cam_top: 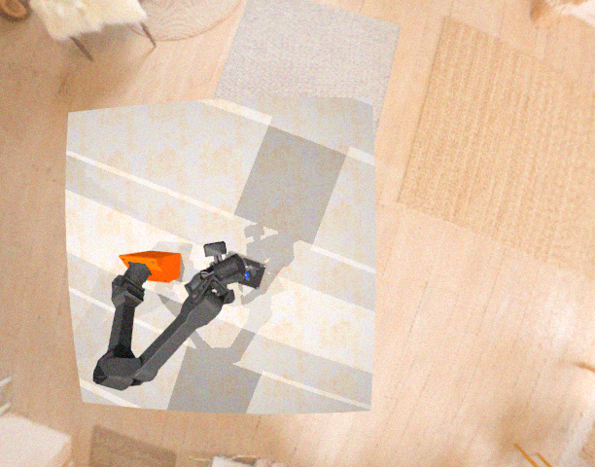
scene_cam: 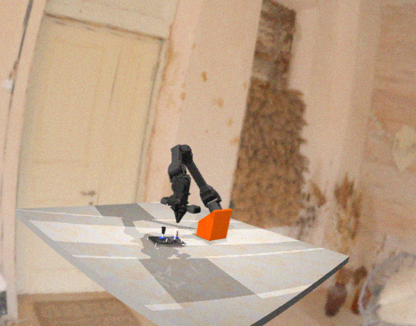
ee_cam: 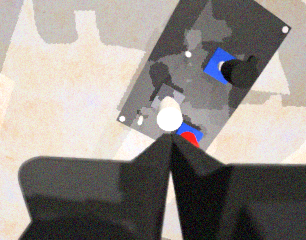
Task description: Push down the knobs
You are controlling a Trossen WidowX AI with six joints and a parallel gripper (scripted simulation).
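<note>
My gripper tip is 50 mm above the white knob. From my gripper tip the other things lie so: black knob: 50 mm ahead, 40 mm to the right, 40 mm below; then blue potentiometer: 50 mm ahead, 40 mm to the right, 60 mm below.
</note>
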